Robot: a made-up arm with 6 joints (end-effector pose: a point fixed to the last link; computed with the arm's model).
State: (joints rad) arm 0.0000 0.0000 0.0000 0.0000 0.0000 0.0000
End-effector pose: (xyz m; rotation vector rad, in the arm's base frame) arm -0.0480 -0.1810 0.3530 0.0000 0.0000 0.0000
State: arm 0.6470 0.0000 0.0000 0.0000 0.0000 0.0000
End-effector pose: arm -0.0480 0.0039 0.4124 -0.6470 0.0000 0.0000
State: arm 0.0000 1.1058 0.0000 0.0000 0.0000 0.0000
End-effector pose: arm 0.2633 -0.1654 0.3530 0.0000 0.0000 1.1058
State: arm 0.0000 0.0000 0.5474 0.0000 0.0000 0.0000
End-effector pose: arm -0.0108 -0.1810 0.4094 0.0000 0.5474 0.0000
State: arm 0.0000 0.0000 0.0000 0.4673 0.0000 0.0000
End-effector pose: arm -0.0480 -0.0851 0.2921 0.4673 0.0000 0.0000
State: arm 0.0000 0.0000 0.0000 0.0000 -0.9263 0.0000
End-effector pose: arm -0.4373 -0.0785 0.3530 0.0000 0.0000 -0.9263
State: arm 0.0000 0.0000 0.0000 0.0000 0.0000 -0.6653
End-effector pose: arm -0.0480 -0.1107 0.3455 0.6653 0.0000 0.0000
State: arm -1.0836 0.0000 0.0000 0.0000 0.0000 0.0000
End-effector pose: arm -0.0480 -0.3021 0.0622 1.0836 0.0000 0.0000
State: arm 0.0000 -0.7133 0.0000 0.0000 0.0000 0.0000
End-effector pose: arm -0.1833 -0.0240 0.3530 0.0000 0.0000 -0.7133
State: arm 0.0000 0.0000 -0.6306 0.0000 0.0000 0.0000
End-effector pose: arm -0.0475 -0.1810 0.2755 0.0000 -0.6306 0.0000
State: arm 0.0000 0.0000 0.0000 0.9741 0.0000 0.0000
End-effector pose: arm -0.0480 0.0376 0.2823 0.9741 0.0000 0.0000
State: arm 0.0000 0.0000 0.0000 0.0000 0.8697 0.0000
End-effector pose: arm 0.2563 0.0458 0.3530 0.0000 0.0000 0.8697
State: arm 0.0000 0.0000 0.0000 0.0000 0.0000 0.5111
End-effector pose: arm -0.0480 -0.2231 0.3880 -0.5111 0.0000 0.0000
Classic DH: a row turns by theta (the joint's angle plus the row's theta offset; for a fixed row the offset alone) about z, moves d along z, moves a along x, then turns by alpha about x. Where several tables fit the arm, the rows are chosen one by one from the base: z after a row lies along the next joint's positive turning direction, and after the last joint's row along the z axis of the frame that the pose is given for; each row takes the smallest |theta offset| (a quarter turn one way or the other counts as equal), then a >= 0, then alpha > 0; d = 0 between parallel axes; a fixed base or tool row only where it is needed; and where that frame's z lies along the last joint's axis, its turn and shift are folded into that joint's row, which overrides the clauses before.
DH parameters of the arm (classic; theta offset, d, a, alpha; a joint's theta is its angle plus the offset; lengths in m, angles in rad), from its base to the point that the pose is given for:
base (fixed): -1.5708 0.107 0 1.5708
joint 1: 0 -0.095 -0.079 -1.5708
joint 2: -1.5708 0.208 0.024 1.5708
joint 3: 1.5708 -0.084 0.209 -1.5708
joint 4: -1.5708 -0.211 0.265 -1.5708
joint 5: 0 -0.073 -0.395 -1.5708
joint 6: 0 -0.092 -0.046 1.5708
tool (fixed): -1.5708 -0.098 0 0

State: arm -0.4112 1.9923 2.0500 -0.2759 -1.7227 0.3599
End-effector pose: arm -0.1275 -0.0521 0.9816 -1.8725 -0.8535 0.1350
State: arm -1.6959 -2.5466 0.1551 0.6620 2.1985 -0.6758
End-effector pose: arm 0.2948 -0.5603 -0.3129 1.8936 -0.3622 -0.7203
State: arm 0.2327 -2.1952 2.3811 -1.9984 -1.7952 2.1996
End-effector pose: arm -0.2980 0.0051 0.8297 -2.0454 2.2487 0.5623
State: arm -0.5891 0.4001 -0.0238 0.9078 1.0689 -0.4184
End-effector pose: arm 0.1752 -0.0069 0.6214 1.7338 -0.5231 1.5067
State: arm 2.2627 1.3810 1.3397 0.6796 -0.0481 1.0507
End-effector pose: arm 0.2998 0.2822 -0.0947 1.8830 -1.8325 0.2933
